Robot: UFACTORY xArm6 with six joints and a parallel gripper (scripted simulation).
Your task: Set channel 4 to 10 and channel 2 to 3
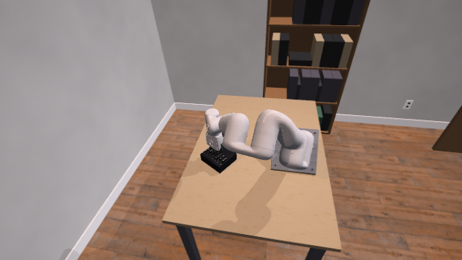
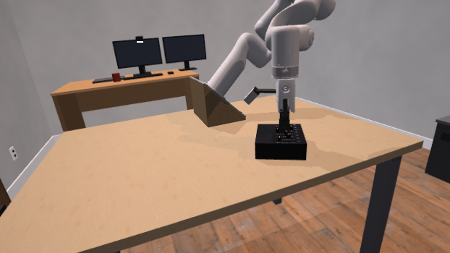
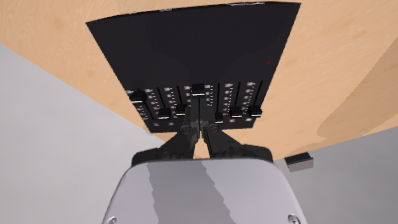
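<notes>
The channel 4 cap lies 2 cm to the right of my hand, 1 cm below it and 1 cm behind it. From my hand the other things lie so: channel 2 cap 4 cm ahead, 2 cm to the right, 1 cm below; channel 3 cap 2 cm ahead, 1 cm to the right, 1 cm below; channel 1 cap 5 cm to the right, 4 cm ahead, 1 cm below.
</notes>
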